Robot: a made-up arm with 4 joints. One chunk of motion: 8 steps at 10 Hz.
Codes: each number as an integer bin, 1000 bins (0 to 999) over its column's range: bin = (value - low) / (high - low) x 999, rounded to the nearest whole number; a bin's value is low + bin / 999 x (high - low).
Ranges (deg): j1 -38..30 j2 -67..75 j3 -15..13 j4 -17..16
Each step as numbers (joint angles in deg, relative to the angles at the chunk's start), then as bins.
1 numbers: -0.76 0.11 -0.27 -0.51
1 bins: 547 472 526 499
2 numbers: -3.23 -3.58 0.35 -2.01
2 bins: 511 446 548 454
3 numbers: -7.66 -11.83 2.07 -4.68
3 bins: 446 388 609 373
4 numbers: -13.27 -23.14 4.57 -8.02
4 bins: 363 309 698 272
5 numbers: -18.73 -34.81 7.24 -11.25
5 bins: 283 226 793 174
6 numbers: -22.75 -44.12 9.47 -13.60
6 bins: 224 161 873 103
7 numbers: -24.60 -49.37 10.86 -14.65
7 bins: 197 124 923 71
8 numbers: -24.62 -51.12 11.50 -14.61
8 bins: 197 112 945 72
